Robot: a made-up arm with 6 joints. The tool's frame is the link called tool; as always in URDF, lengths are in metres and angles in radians. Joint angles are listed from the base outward.
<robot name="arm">
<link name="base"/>
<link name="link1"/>
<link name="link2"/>
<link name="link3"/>
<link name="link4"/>
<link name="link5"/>
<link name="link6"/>
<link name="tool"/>
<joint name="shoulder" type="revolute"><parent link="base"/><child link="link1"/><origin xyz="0.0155 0.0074 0.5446"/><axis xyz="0 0 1"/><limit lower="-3.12" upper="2.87"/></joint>
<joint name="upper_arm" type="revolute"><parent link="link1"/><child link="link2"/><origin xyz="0.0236 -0.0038 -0.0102"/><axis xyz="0 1 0"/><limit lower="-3.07" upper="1.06"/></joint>
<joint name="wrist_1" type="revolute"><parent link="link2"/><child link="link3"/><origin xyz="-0.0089 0.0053 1.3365"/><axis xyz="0 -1 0"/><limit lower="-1.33" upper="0.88"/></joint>
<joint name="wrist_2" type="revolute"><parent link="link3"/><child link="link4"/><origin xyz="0.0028 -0.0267 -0.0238"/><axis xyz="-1 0 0"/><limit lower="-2.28" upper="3.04"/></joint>
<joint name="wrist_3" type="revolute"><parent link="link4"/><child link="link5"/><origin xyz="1.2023 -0.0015 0.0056"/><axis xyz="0 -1 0"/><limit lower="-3.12" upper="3.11"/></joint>
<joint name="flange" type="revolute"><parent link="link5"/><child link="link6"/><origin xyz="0.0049 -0.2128 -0.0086"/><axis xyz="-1 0 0"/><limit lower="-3.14" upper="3.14"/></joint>
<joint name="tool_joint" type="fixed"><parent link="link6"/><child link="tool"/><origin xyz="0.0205 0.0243 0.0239" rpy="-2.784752 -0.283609 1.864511"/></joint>
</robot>
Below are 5 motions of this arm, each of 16 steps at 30 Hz.
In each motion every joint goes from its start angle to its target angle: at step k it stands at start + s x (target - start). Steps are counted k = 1, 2, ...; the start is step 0. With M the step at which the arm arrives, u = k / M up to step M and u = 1 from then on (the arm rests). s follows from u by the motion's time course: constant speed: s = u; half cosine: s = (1 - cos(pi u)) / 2; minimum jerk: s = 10 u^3 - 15 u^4 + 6 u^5.
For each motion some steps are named. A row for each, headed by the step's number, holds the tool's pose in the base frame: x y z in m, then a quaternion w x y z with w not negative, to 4 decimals.
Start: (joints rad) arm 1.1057 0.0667 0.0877 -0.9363 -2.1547 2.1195
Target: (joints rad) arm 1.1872 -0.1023 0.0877 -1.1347 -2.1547 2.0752
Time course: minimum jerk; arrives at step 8
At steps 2, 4, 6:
2: 0.6985 1.0569 1.7261 0.3216 -0.7692 0.4468 -0.3246
4: 0.6182 1.0098 1.7963 0.3475 -0.7686 0.4542 -0.2867
6: 0.5396 0.9551 1.8621 0.3722 -0.7683 0.4586 -0.2466

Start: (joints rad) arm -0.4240 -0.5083 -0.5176 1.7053 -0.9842 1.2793
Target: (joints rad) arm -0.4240 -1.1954 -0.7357 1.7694 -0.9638 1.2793
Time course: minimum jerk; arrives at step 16
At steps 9, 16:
9: 0.0546 -0.0347 1.8121 0.0988 -0.3599 0.2647 0.8892
16: -0.1930 0.0820 1.6941 0.1019 -0.4306 0.2995 0.8453

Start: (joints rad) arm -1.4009 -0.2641 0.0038 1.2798 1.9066 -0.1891
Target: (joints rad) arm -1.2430 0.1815 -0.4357 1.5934 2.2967 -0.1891
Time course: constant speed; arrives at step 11
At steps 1, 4, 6, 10, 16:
1: 0.1167 -0.8323 2.2224 0.4657 0.4230 0.6262 -0.4605
4: 0.2153 -1.0367 1.9708 0.4105 0.3891 0.7260 -0.3912
6: 0.2817 -1.1338 1.7876 0.3735 0.3607 0.7863 -0.3348
10: 0.4031 -1.2325 1.4057 0.2993 0.2930 0.8859 -0.1993
16: 0.4293 -1.2378 1.3106 0.2806 0.2745 0.9055 -0.1612

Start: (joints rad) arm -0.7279 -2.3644 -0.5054 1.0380 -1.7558 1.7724
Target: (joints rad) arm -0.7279 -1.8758 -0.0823 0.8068 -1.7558 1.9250
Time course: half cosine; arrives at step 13
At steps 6, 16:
6: -1.2150 0.8999 0.8869 0.2874 -0.7347 0.0440 0.6129
16: -1.3048 0.9529 1.2325 0.2448 -0.6932 0.0153 0.6777

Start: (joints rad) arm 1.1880 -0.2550 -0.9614 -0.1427 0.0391 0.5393
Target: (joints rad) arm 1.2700 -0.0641 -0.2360 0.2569 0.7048 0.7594
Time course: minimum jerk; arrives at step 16
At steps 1, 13, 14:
1: 0.4253 0.4755 0.9949 0.0656 -0.0198 -0.8496 0.5230
13: 0.5420 1.0253 1.6577 0.3644 0.0964 0.9237 -0.0683
14: 0.5421 1.0386 1.6821 0.3765 0.1001 0.9196 -0.0506

